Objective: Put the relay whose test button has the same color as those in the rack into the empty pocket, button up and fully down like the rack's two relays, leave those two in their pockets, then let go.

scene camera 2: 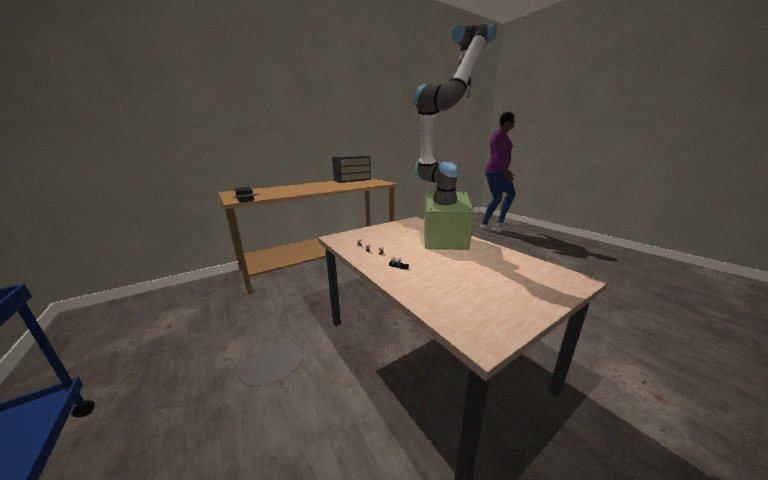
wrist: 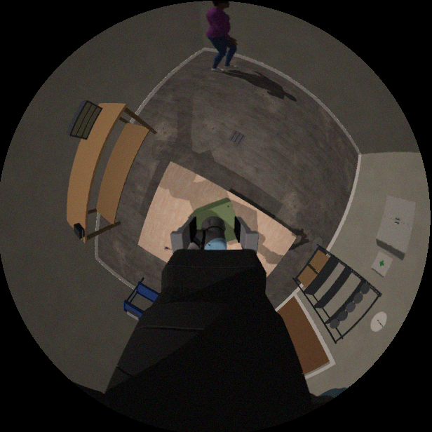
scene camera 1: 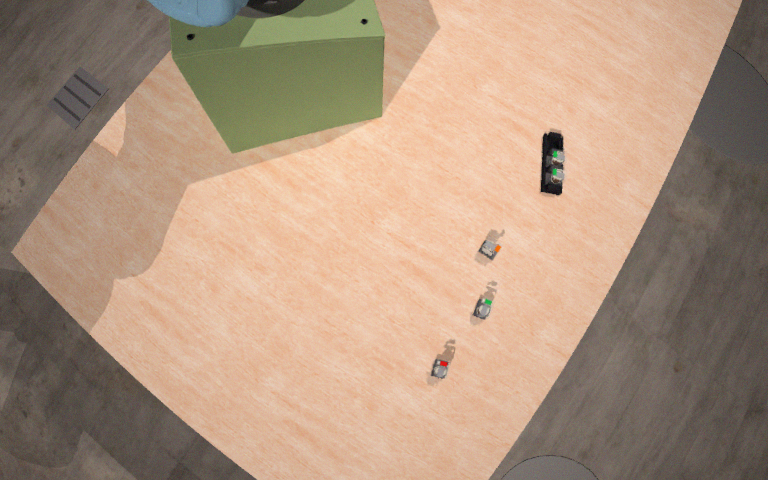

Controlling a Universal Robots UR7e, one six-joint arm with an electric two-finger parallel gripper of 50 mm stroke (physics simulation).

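Pixels of known places: gripper, fingertip midpoint: (scene camera 2: 463,98); arm's base, origin of the base link: (scene camera 2: 444,199).
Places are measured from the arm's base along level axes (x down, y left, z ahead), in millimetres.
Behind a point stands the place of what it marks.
Note:
The black rack (scene camera 1: 545,183) (scene camera 2: 402,266) @[x 272, y 176, z 469 mm] lies on the table and holds two relays with green buttons, one in the middle pocket (scene camera 1: 558,157) @[x 239, y 138, z 470 mm] and one in an end pocket (scene camera 1: 558,176) @[x 239, y 108, z 487 mm]; the other end pocket (scene camera 1: 552,139) @[x 271, y 179, z 447 mm] is empty. The loose green-button relay (scene camera 1: 483,309) @[x 244, y -143, z 502 mm] (scene camera 2: 368,248) @[x 261, y -124, z 508 mm] stands on the table between the orange-button relay (scene camera 1: 489,249) @[x 244, y -61, z 458 mm] (scene camera 2: 381,250) @[x 256, y -42, z 465 mm] and the red-button relay (scene camera 1: 440,369) @[x 244, y -253, z 501 mm] (scene camera 2: 359,242) @[x 259, y -240, z 509 mm]. My gripper (wrist: 215,224) is open and empty, high above the table and far from the relays. The loose relays' button colours cannot be told in scene camera 2.
The green pedestal (scene camera 1: 300,93) @[x 143, y -60, z 106 mm] (scene camera 2: 447,227) @[x 139, y 119, z 85 mm] (wrist: 229,212) carries the arm (scene camera 2: 427,135) @[x -387, y -17, z 158 mm] at the table's edge. A wooden shelf unit (scene camera 2: 305,191) (wrist: 80,185) stands by the wall. A blue cart (scene camera 2: 33,418) (wrist: 142,297) and a person (scene camera 2: 500,155) (wrist: 219,25) are away from the table.

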